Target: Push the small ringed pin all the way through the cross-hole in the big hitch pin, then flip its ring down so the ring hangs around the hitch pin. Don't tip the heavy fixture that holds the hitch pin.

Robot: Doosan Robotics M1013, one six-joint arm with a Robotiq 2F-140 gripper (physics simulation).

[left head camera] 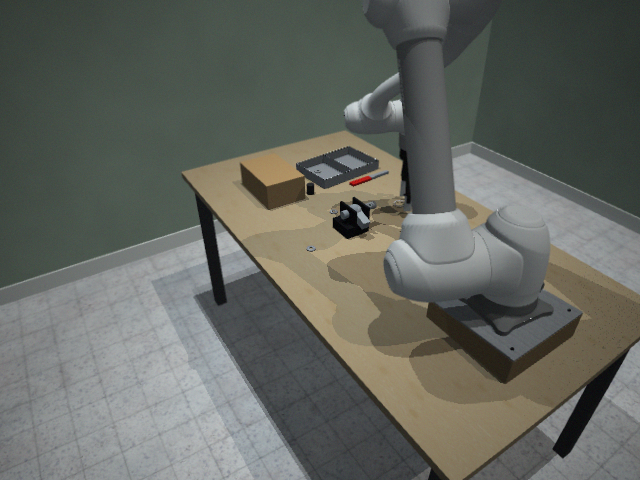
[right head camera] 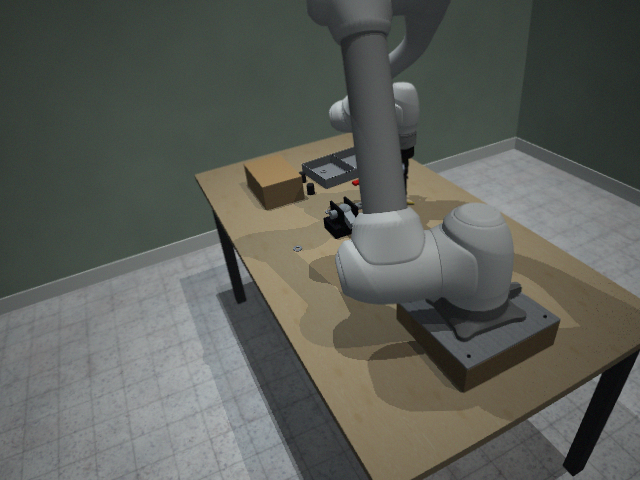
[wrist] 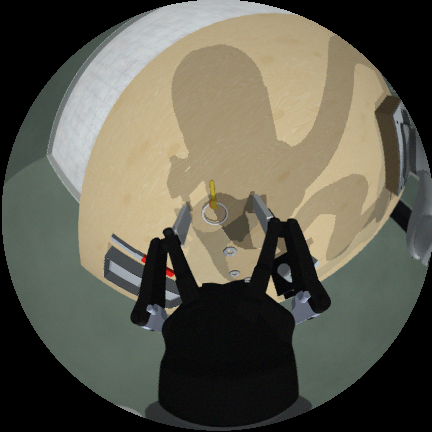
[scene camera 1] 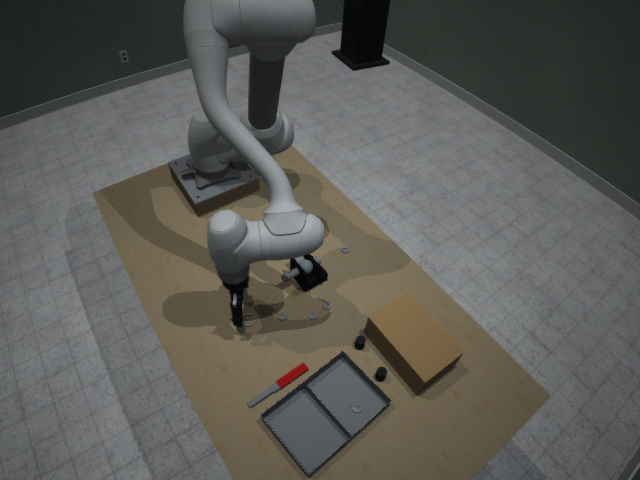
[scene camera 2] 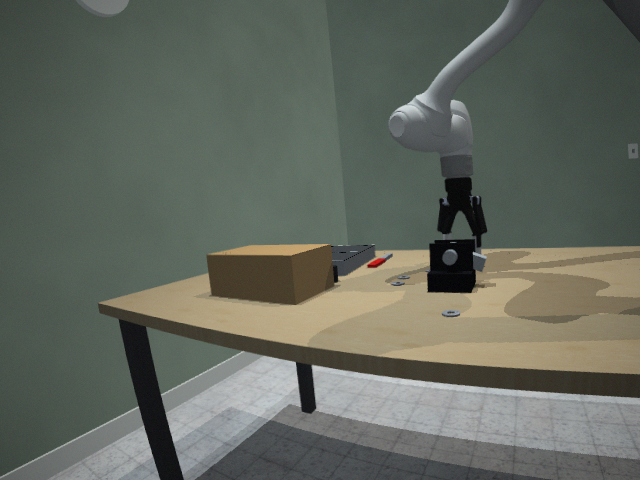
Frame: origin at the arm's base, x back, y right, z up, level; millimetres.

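Seen in the pictures: gripper, fingertip midpoint: (left head camera: 405,203) (wrist: 220,206) (scene camera 1: 242,314); arm's base at its link origin: (left head camera: 503,304) (right head camera: 473,308) (scene camera 1: 213,169).
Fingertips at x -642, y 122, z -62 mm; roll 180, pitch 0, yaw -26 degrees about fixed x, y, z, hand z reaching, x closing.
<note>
Pixels of each thing's top centre, then the offset from my fingertips to it. "spot": a spot on its surface instead.
- small pin at its top centre: (wrist: 213,206) (right head camera: 403,201) dx -9, dy +6, dz -2 mm
- black fixture at a spot on its surface: (scene camera 2: 451,282) spot: dx +60, dy -304, dz +5 mm
- red-handled tool at its top centre: (wrist: 141,258) (scene camera 1: 278,384) (scene camera 2: 381,258) (left head camera: 369,176) dx -257, dy -5, dz -5 mm
- two-part grey tray at its top centre: (scene camera 1: 327,408) (scene camera 2: 330,252) (wrist: 141,290) (right head camera: 343,161) (left head camera: 337,161) dx -389, dy -91, dz +26 mm
- cardboard box at its top centre: (scene camera 2: 267,249) (scene camera 1: 416,334) (left head camera: 271,168) (right head camera: 271,169) dx -334, dy -411, dz +84 mm
The small pin (wrist: 212,192) (right head camera: 409,202) has a yellow shaft and a thin metal ring, and lies on the table. My gripper (wrist: 220,206) (scene camera 1: 241,312) points down over it and is open, with its fingers wide apart on either side of the pin's ring end; neither touches it. The big grey hitch pin (scene camera 2: 449,257) (wrist: 284,271) lies across the black fixture (left head camera: 350,228) (scene camera 2: 451,282), which stands upright on the table. The cross-hole cannot be made out. The arm partly hides the fixture in the right head camera view.
Several loose washers lie around the fixture. A red-handled tool (scene camera 1: 292,375) lies beside the two-part grey tray (scene camera 1: 329,412). A cardboard box (scene camera 1: 413,335) (scene camera 2: 253,273) stands near two small black cylinders (scene camera 1: 360,342) (scene camera 1: 381,374).
</note>
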